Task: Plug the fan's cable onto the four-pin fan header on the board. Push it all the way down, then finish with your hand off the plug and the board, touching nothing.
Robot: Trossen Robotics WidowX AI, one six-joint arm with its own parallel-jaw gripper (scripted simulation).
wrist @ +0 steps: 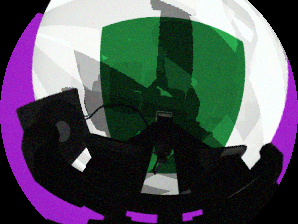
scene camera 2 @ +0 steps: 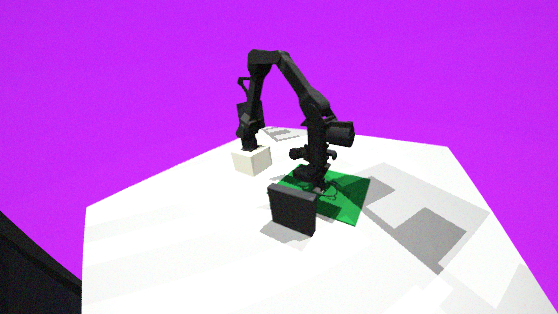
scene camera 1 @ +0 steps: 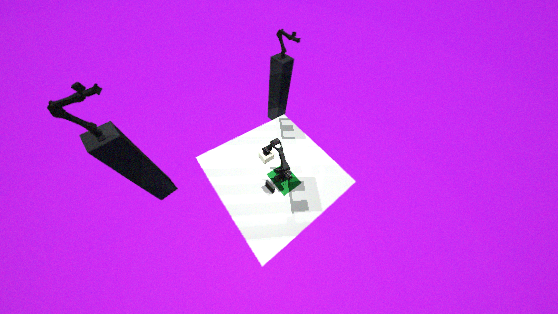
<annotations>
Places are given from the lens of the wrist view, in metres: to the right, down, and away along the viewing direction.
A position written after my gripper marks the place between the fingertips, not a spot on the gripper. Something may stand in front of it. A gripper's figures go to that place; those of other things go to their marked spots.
my gripper [wrist: 164,125]: 0.02, 0.02, 0.10
fan plug [wrist: 166,134]: 0.02, 0.02, 0.07
black fan [wrist: 63,109]: -0.14, 0.00, 0.09
green board [wrist: 197,72]: 0.06, -0.05, 0.09
The marked spots on the fan plug and the green board are 0.09 m apart.
</annotations>
